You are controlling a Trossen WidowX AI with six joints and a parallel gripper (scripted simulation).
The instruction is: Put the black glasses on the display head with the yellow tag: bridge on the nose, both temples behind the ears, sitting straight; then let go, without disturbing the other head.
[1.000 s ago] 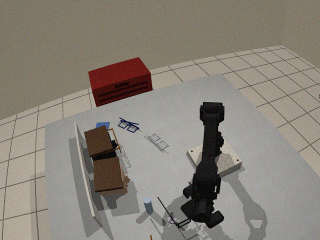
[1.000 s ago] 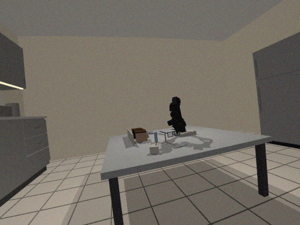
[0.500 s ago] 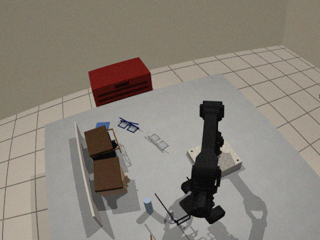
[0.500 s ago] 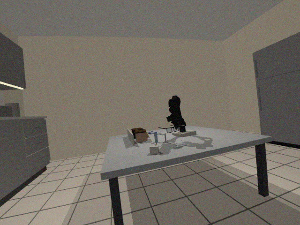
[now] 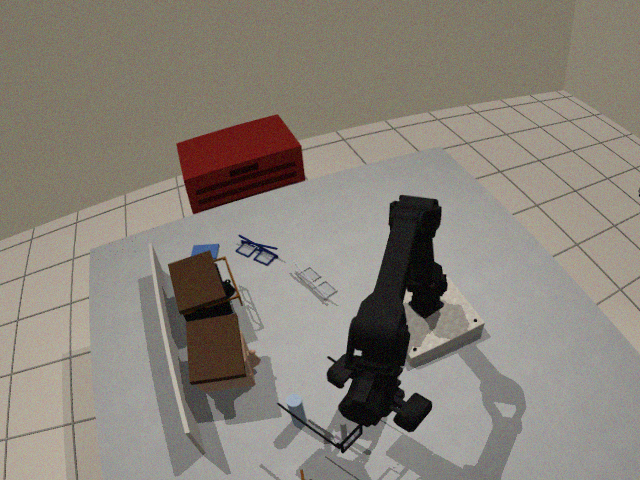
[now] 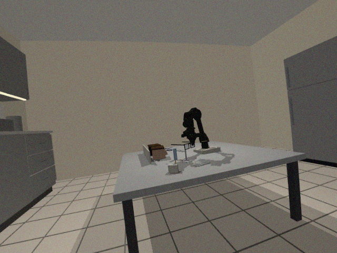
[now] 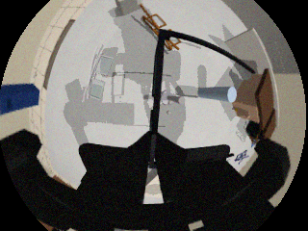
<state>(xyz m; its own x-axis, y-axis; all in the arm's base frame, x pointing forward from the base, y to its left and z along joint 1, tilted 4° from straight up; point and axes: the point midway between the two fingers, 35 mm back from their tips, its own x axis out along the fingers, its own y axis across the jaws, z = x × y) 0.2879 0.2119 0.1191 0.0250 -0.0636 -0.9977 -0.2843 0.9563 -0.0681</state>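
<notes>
My gripper tip is now 11 cm short of the light blue cylinder, 12 cm to the left of it and 7 cm above it. Round my gripper tip: grey peg 6 cm ahead, 3 cm to the right, 9 cm below; then white board 27 cm ahead, 45 cm to the right, 6 cm below.
</notes>
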